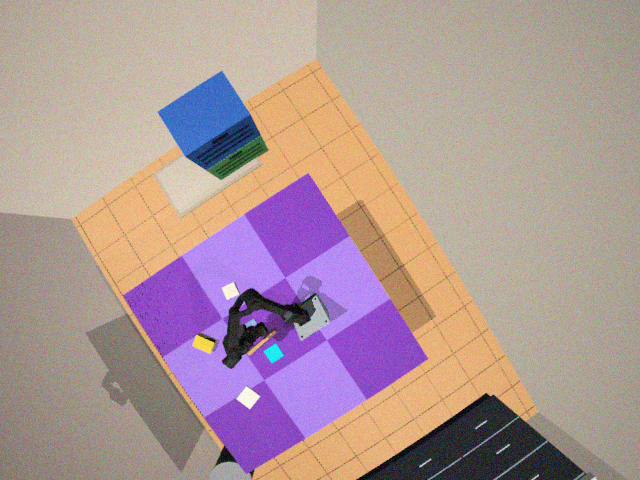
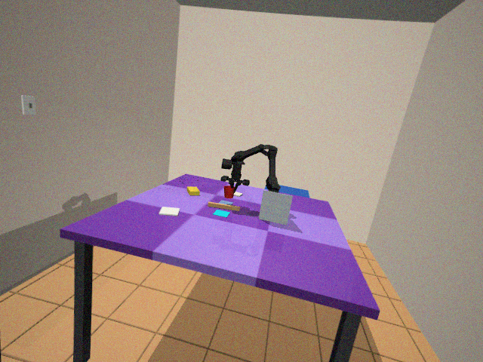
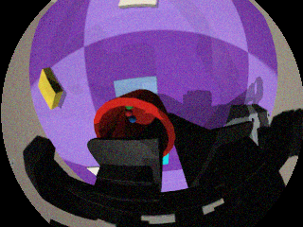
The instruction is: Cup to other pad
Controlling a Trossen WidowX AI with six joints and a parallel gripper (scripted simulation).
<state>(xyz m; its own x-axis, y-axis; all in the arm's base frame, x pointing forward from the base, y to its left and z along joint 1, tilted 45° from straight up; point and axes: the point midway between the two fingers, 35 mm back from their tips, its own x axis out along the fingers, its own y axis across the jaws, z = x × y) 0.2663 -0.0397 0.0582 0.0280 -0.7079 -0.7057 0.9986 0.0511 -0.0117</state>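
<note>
My gripper tip is 1 cm short of the cyan pad, 19 cm to the right of it and 10 cm above it. Also, from my gripper tip: red cup: 3 cm ahead; then light blue pad: 5 cm ahead, 10 cm below; then wooden bar: 3 cm ahead, 9 cm to the left, 8 cm below.
</note>
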